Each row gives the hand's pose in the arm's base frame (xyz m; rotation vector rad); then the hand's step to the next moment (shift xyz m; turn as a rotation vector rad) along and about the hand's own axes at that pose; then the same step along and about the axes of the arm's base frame.
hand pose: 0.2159 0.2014 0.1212 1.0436 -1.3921 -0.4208
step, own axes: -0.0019 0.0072 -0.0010 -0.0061 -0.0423 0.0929
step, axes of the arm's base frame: -0.0018 0.0056 0.0047 -0.0736 -0.0494 -0.0511
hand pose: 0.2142 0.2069 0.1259 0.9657 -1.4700 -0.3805
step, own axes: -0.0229 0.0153 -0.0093 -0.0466 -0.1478 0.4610
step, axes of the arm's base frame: 0.0007 0.0290 -0.0022 -0.3878 -0.1961 -0.2184
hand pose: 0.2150 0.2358 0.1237 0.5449 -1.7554 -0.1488
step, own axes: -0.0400 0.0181 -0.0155 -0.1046 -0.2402 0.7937
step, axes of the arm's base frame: 0.0160 0.0362 -0.0245 -0.6678 -0.3145 -0.3921
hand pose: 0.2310 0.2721 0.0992 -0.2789 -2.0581 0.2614
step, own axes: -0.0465 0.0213 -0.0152 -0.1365 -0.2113 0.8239
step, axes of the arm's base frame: 0.0372 0.0071 -0.0376 -0.6767 -0.2988 -0.4415
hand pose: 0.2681 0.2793 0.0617 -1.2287 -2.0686 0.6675
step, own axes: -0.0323 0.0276 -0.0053 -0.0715 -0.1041 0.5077
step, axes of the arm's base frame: 0.0314 -0.0163 -0.0240 -0.4066 -0.1615 -0.2869
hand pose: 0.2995 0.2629 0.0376 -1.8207 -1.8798 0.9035
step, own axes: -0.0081 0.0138 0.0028 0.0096 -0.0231 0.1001
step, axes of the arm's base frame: 0.0092 -0.0090 -0.0099 -0.0844 -0.0085 -0.0588
